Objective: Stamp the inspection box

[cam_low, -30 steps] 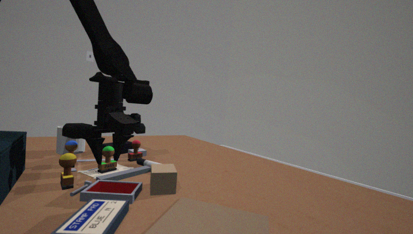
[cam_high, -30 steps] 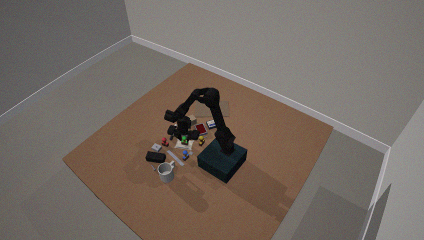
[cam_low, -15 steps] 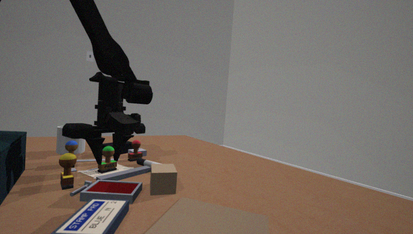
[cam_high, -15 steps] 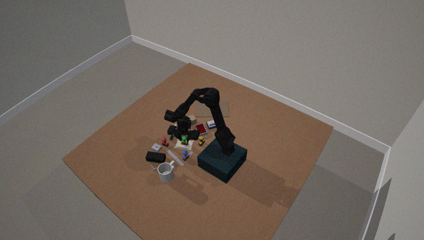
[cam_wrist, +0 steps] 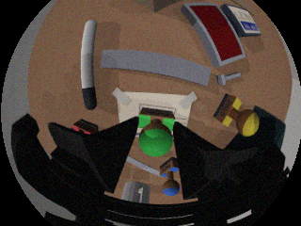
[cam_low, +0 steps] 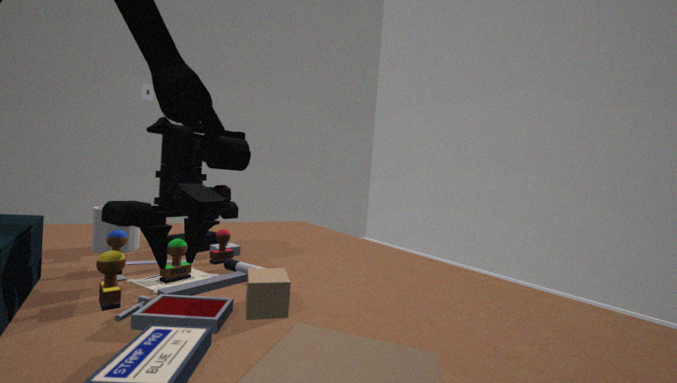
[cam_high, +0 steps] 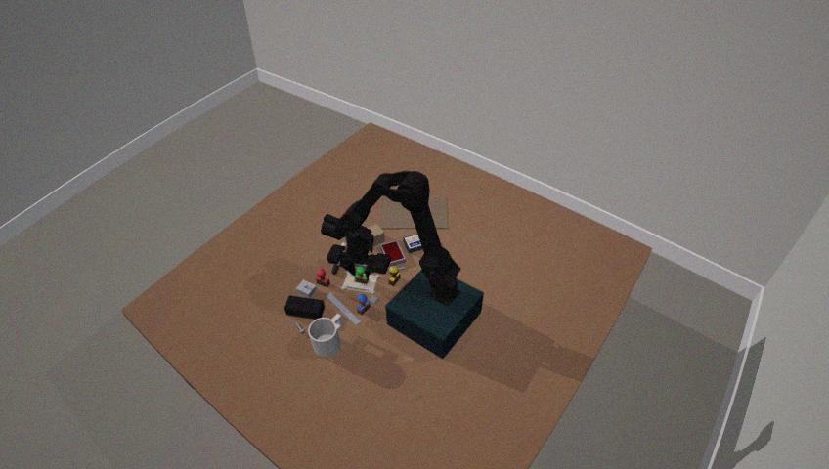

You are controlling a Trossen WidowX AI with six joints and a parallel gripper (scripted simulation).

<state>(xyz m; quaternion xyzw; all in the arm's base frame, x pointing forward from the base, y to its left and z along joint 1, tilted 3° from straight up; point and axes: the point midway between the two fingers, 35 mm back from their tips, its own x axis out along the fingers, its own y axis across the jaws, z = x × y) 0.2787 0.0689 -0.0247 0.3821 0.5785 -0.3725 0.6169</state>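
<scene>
Right now my gripper tip is 1 cm to the right of the card and 3 cm above it. Also, from my gripper tip: green-knobbed stamp right at my gripper tip; then grey bar 4 cm ahead, 5 cm to the right, 2 cm below; then yellow-knobbed stamp 8 cm behind, 7 cm to the right.
</scene>
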